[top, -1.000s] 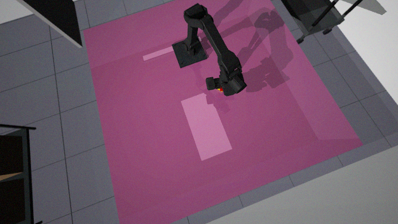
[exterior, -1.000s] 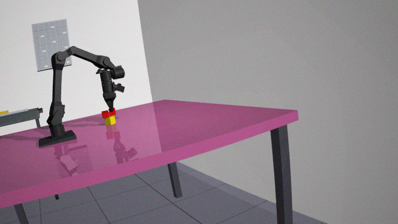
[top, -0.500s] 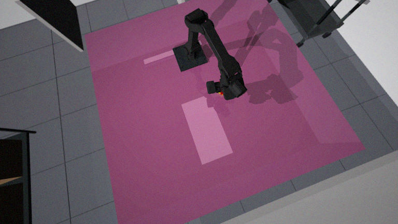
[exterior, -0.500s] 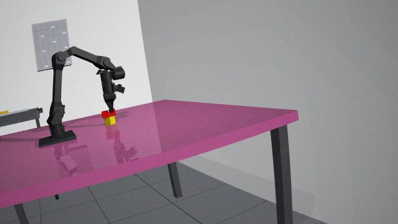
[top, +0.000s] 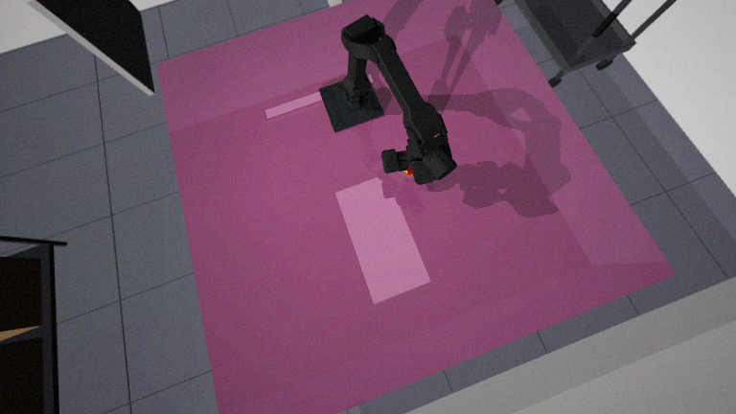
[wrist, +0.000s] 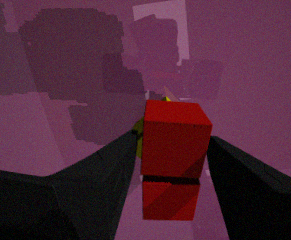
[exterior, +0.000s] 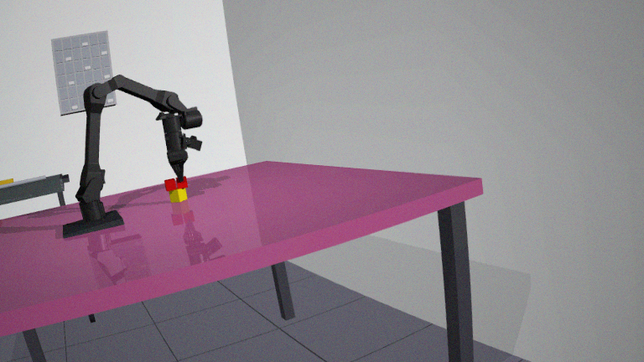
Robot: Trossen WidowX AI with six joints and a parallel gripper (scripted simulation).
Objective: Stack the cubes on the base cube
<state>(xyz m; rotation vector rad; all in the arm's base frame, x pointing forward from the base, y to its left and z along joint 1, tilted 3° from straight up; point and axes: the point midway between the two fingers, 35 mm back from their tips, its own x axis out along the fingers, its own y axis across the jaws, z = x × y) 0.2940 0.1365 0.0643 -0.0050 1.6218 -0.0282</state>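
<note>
Right now my gripper tip is 40 mm above the yellow base cube and 20 mm past it.
</note>
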